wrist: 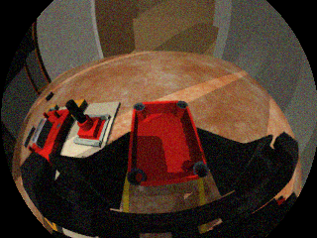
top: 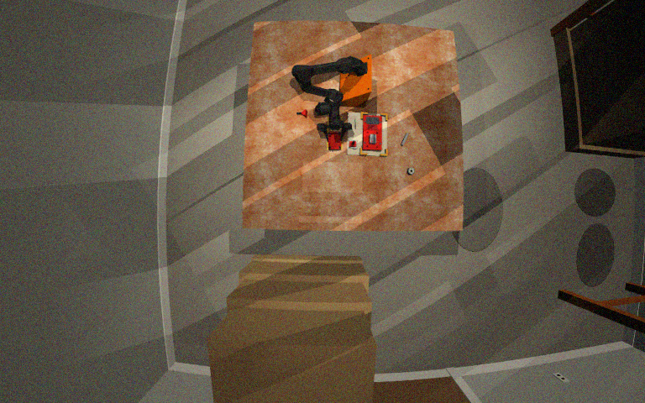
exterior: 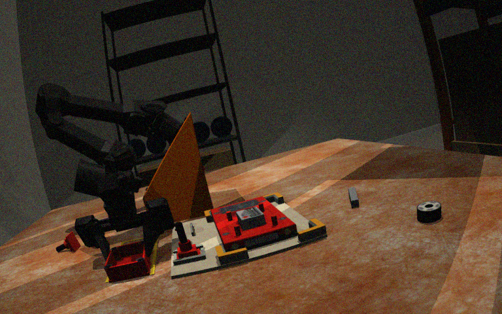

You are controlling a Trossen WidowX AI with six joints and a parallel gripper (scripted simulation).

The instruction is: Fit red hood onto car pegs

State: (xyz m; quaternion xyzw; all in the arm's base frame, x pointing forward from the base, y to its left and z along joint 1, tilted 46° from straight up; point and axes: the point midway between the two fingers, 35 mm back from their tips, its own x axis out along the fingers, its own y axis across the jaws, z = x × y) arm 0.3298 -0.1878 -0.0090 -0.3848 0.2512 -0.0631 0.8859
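The black post is 100 mm to the left of my gripper tip, 20 mm above it and 10 mm ahead of it. The rest, counted from my gripper tip: grey bar 410 mm to the left, 50 mm behind, 10 mm below; grey engine block 220 mm to the left, 30 mm behind, 10 mm above; red hood 10 mm below.
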